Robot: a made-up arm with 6 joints.
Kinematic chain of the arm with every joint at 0, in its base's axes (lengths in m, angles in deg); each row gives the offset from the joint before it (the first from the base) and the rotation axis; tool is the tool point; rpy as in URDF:
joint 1: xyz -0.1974 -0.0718 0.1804 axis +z
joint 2: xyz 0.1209 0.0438 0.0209 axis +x
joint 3: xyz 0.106 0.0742 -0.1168 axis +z
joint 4: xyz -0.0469 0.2 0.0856 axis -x
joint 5: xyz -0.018 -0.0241 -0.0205 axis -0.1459 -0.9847 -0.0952
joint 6: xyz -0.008 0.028 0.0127 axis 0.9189 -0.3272 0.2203
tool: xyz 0.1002 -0.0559 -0.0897 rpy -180 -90 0
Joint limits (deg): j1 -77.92..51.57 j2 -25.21..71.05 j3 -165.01..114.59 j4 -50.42..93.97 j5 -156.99..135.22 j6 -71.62..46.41
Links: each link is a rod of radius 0.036 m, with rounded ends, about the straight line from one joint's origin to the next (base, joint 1, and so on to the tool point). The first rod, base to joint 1, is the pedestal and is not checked.
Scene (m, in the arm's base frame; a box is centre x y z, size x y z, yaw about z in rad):
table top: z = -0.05
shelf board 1: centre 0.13 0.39 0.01 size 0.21 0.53 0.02 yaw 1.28
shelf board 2: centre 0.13 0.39 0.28 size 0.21 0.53 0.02 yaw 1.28
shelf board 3: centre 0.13 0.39 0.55 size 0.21 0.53 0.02 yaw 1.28
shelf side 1: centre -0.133 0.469 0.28 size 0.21 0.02 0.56 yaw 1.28
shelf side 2: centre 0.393 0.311 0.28 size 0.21 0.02 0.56 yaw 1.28
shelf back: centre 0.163 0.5 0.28 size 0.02 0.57 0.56 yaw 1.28
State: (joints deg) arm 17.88 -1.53 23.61 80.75 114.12 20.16
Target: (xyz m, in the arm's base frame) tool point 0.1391 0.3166 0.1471
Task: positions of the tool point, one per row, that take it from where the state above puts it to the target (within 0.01 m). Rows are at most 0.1 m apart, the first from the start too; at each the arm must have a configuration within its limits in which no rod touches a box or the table.
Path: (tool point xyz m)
1: -0.1786 0.2953 0.1754
2: -0.1210 0.2640 0.1528
3: -0.0735 0.2220 0.1336
4: -0.0385 0.1724 0.1185
5: -0.0167 0.1191 0.1077
6: -0.0130 0.1698 0.1039
7: -0.0189 0.2199 0.1018
8: -0.0340 0.2674 0.1017
9: -0.0578 0.3107 0.1038
10: -0.0896 0.3480 0.1082
11: -0.0109 0.3565 0.1205
12: 0.0675 0.3450 0.1341
13: 0.1391 0.3166 0.1471

